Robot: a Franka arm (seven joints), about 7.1 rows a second.
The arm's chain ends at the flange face. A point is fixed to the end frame.
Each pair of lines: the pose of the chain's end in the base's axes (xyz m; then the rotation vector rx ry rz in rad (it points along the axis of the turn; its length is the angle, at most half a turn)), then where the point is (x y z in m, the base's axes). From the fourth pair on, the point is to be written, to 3 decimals.
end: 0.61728 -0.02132 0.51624 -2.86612 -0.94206 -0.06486
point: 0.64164 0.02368 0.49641
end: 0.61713 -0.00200 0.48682 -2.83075 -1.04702 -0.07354
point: 0.63837 0.04467 0.46725
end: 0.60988 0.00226 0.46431 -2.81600 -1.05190 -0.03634
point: 0.63020 0.04917 0.44434
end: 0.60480 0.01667 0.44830 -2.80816 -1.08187 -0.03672
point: 0.624 0.064 0.428
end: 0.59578 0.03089 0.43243 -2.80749 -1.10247 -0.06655
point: 0.615 0.078 0.413
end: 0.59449 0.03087 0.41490 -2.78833 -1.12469 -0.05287
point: 0.613 0.079 0.395
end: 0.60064 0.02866 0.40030 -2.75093 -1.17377 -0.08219
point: 0.617 0.078 0.382
